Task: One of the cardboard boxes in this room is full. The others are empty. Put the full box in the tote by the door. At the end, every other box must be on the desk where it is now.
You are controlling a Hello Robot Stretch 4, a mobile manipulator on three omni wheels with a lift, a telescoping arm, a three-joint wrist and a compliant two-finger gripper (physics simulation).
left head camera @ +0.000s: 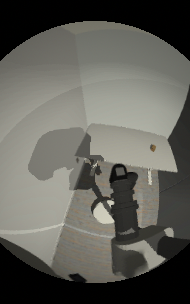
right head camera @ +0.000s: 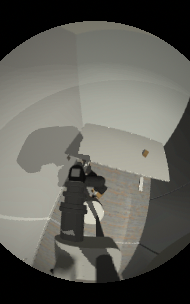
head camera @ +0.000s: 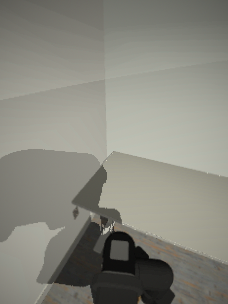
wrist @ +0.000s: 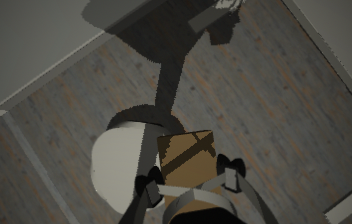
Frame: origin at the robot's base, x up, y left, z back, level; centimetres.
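Seen in the pictures: gripper, fingertip midpoint: (right head camera: 97, 192) (wrist: 189, 172); robot's base, link origin: (left head camera: 105, 211) (right head camera: 90, 211) (wrist: 141, 160).
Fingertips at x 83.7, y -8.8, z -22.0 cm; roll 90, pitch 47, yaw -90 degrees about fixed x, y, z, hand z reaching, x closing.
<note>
Offsets run from my fingertips to a thing's middle. Level surfaces: height alone.
My gripper (wrist: 189, 172) is shut on a brown cardboard box @[dy +0.1, dx +0.3, dz -0.1 cm] (wrist: 188, 154) (right head camera: 98, 195), with one finger on each side of it in the wrist view. The held box is over the floor, in front of the desk's near edge; the wrist and arm largely hide it in the head view. Another cardboard box @[dy -67.7, dx -12.0, dz -49.9 cm] (left head camera: 153, 148) (right head camera: 145, 153) stands on the right part of the pale desk @[dx -14.6 cm] (head camera: 165, 200) (left head camera: 120, 143) (right head camera: 117, 146). Whether either box is full cannot be seen. The tote and the door do not show.
A white round-topped object (wrist: 117, 162) (left head camera: 103, 213) (right head camera: 93, 213) stands on the wood-look floor @[dx -86.6 cm] (wrist: 250, 110), below and left of the held box in the wrist view. Walls (head camera: 45, 125) (head camera: 165, 110) meet in a corner behind the desk. The dark arm (left head camera: 125, 210) (right head camera: 73, 210) reaches towards the desk.
</note>
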